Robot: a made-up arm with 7 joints.
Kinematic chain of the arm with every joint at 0, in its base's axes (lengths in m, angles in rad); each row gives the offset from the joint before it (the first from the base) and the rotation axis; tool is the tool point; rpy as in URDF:
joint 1: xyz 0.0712 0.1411 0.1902 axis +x
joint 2: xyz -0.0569 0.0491 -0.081 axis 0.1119 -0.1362 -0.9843
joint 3: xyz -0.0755 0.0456 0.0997 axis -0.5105 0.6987 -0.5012
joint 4: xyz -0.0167 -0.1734 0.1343 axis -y
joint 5: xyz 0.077 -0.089 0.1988 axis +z
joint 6: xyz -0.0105 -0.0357 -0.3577 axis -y
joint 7: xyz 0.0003 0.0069 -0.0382 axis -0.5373 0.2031 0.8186
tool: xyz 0.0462 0.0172 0.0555 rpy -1.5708 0 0
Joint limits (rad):
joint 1: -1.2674..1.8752
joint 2: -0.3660..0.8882
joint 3: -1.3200..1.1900
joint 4: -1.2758..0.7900
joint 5: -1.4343..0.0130
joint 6: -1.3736..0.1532
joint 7: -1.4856..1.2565
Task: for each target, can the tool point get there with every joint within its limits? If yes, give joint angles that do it. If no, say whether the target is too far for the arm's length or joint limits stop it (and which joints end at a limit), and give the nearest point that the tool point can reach.
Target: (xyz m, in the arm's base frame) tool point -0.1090 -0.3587 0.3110
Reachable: no: joint limits stop it (at a limit: joint 2, joint 3, joint 4, joint 6, joint 7) | nearest point -0.1244 -0.2282 0.2794 | short by 0.135 m
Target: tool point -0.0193 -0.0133 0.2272
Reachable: yes | joints -0.9473 0.4725 -0.5845 -0.4428 -1.0399 -0.2895 0.7356
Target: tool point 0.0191 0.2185 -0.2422
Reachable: no: joint limits stop it (at a limit: joint 2, joint 4, joint 6, joint 7) | nearest point -0.0078 0.1952 -0.1119 | short by 0.135 m
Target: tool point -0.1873 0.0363 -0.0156
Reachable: yes | joints 1.1513 0.0638 0.1099 -0.8276 -0.2047 -0.8768 -1.0853
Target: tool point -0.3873 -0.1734 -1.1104
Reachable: no: too far | nearest point -0.1394 0.0218 -0.1185 | short by 1.041 m
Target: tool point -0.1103 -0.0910 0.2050
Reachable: yes | joints 0.3915 -0.1975 0.3694 -0.3933 -1.2224 0.0020 -0.9379
